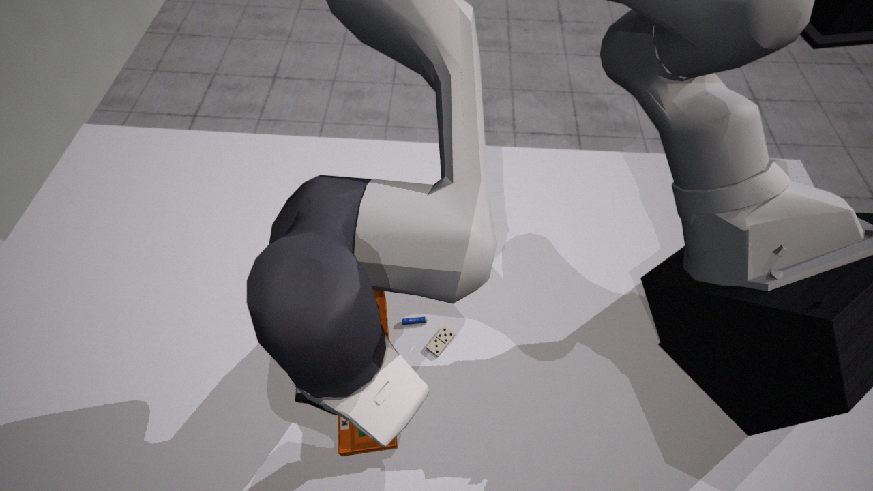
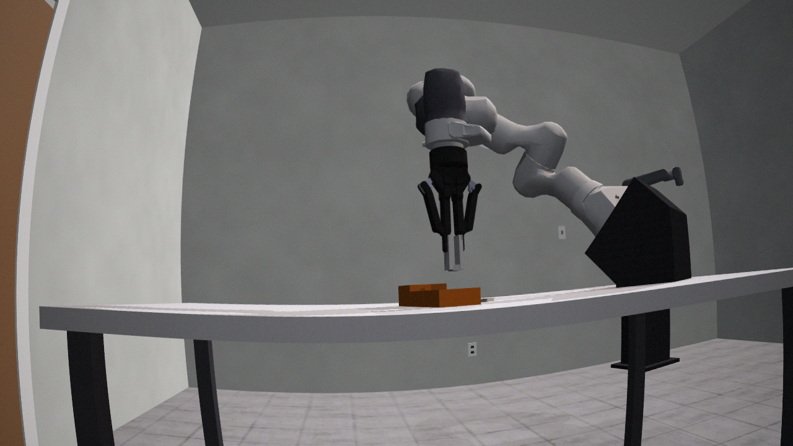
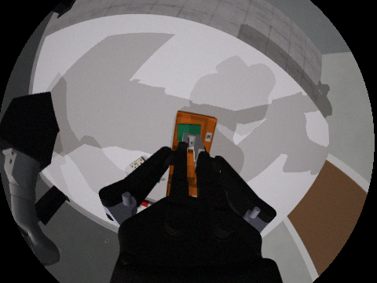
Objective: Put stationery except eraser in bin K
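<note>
Now: hand 9 cm above the green pad. The rest, counted from my hand: white domino 12 cm behind, 12 cm to the right, 10 cm below; tray 1 cm ahead, 8 cm to the right, 8 cm below; grey metal thing 3 cm below.
</note>
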